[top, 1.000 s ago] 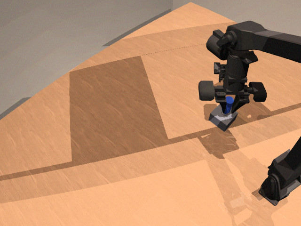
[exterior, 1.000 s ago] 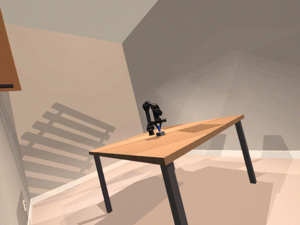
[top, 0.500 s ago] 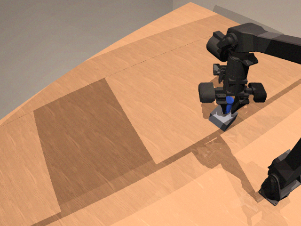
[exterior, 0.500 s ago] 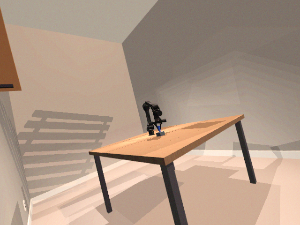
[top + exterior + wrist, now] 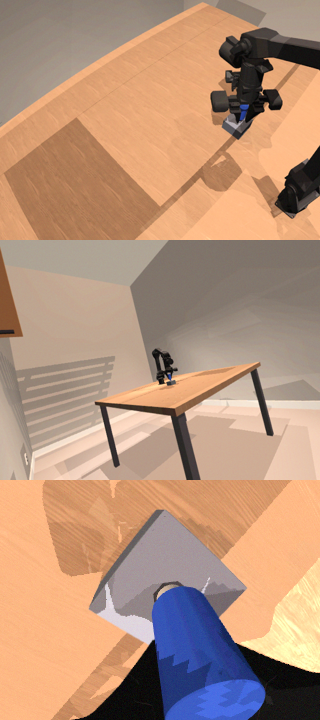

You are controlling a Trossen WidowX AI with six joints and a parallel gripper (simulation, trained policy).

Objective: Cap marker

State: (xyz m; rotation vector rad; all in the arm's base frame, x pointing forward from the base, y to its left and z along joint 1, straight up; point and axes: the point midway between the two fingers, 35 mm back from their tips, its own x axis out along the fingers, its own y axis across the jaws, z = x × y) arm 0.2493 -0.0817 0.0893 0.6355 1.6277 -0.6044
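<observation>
The blue cap is 1 cm ahead of my gripper tip, 1 cm to the right of it and 3 cm above it. Also, from my gripper tip: grey holder block 1 cm ahead, 1 cm to the right, 4 cm below.
</observation>
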